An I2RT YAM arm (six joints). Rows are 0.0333 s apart.
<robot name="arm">
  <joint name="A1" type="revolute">
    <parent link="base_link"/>
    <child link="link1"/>
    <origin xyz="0 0 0.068"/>
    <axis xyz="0 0 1"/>
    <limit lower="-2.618" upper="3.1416"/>
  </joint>
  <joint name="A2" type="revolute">
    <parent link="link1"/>
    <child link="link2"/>
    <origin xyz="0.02 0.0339 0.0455"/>
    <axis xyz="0 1 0"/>
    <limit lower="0" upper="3.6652"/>
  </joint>
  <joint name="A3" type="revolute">
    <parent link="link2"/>
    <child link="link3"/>
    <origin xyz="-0.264 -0.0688 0"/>
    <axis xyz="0 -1 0"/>
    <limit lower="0" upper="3.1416"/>
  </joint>
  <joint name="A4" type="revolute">
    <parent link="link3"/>
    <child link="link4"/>
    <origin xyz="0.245 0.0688 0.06"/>
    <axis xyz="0 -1 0"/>
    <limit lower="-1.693" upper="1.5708"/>
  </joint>
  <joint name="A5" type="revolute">
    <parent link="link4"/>
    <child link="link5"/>
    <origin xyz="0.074 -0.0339 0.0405"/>
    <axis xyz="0 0 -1"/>
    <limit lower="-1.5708" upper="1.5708"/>
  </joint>
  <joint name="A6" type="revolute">
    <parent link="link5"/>
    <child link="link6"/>
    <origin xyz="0.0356 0 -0.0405"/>
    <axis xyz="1 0 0"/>
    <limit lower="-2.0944" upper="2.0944"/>
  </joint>
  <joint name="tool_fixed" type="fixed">
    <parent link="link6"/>
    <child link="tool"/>
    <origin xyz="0 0 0" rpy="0 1.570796 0"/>
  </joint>
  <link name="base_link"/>
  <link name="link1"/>
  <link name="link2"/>
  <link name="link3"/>
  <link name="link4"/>
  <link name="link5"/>
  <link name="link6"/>
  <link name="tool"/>
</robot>
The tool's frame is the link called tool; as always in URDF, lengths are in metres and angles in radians.
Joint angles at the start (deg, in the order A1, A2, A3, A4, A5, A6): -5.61, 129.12, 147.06, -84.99, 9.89, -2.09
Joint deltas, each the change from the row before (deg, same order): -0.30, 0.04, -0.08, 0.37, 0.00, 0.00; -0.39, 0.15, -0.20, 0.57, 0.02, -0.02; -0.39, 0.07, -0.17, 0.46, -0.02, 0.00; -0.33, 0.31, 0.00, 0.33, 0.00, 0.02; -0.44, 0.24, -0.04, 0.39, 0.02, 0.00; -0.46, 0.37, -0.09, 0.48, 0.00, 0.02; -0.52, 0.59, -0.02, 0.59, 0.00, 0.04; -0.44, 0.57, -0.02, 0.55, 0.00, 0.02; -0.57, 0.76, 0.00, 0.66, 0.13, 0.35; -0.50, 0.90, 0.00, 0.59, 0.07, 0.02; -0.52, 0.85, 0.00, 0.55, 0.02, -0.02; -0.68, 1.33, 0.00, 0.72, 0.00, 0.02; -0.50, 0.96, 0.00, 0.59, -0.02, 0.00; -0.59, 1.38, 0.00, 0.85, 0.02, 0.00
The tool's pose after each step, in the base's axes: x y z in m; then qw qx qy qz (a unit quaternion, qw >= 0). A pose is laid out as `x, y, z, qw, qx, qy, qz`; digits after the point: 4 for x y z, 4 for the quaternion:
0.4416, -0.0519, 0.3500, 0.1940, 0.0499, 0.9748, -0.0982
0.4429, -0.0551, 0.3485, 0.1955, 0.0532, 0.9742, -0.0992
0.4437, -0.0582, 0.3475, 0.1970, 0.0566, 0.9737, -0.0998
0.4452, -0.0610, 0.3455, 0.1969, 0.0596, 0.9735, -0.1003
0.4464, -0.0646, 0.3438, 0.1974, 0.0634, 0.9730, -0.1013
0.4482, -0.0685, 0.3409, 0.1972, 0.0675, 0.9727, -0.1021
0.4508, -0.0731, 0.3368, 0.1966, 0.0723, 0.9724, -0.1029
0.4534, -0.0770, 0.3328, 0.1959, 0.0761, 0.9722, -0.1036
0.4566, -0.0823, 0.3274, 0.1947, 0.0841, 0.9716, -0.1050
0.4601, -0.0871, 0.3209, 0.1916, 0.0884, 0.9717, -0.1062
0.4632, -0.0920, 0.3146, 0.1885, 0.0925, 0.9718, -0.1070
0.4678, -0.0986, 0.3046, 0.1827, 0.0981, 0.9723, -0.1076
0.4710, -0.1035, 0.2973, 0.1791, 0.1021, 0.9725, -0.1079
0.4756, -0.1096, 0.2867, 0.1740, 0.1068, 0.9729, -0.1086

